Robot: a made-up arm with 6 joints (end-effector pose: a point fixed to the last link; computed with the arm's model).
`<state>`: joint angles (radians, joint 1 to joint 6).
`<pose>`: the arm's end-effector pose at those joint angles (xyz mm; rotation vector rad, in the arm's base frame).
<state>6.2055 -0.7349 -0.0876 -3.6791 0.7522 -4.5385</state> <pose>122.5 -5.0 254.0 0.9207 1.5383 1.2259</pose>
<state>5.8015 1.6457 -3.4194 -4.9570 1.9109 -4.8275</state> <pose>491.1 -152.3 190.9 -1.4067 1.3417 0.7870</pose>
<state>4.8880 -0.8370 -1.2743 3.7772 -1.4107 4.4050</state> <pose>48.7 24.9 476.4 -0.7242 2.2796 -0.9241</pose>
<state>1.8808 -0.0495 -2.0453 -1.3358 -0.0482 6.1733</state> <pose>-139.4 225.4 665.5 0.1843 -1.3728 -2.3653</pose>
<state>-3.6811 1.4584 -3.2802 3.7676 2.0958 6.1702</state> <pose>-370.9 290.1 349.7 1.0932 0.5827 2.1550</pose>
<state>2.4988 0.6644 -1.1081 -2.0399 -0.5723 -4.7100</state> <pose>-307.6 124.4 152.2 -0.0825 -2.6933 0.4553</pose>
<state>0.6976 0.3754 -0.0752 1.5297 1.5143 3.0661</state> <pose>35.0 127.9 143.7 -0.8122 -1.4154 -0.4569</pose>
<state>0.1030 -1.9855 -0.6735 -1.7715 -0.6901 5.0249</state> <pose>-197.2 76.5 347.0 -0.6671 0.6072 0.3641</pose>
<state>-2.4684 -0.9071 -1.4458 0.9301 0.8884 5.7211</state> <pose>1.6 -21.6 643.0 0.9456 -1.2406 1.1268</pose>
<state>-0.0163 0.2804 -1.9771 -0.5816 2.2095 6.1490</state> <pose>343.9 -60.9 429.8 2.5398 -0.1423 -0.7152</pose>
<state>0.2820 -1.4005 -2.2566 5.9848 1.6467 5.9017</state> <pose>-346.0 -125.8 536.2 1.5970 0.1427 2.4386</pose>
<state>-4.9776 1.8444 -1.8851 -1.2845 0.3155 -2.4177</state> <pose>52.2 318.4 -241.2 -2.4390 1.8190 -0.4593</pose>
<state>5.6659 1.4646 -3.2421 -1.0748 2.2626 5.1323</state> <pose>344.3 -352.9 210.1 2.5035 0.0157 -1.4139</pose>
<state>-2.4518 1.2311 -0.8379 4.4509 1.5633 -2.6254</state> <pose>-228.5 -89.9 -50.5 -0.6401 -1.5654 -0.3811</pose>
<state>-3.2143 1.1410 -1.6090 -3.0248 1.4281 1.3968</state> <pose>-503.3 44.8 53.2 0.9706 -1.0474 -1.6028</pose>
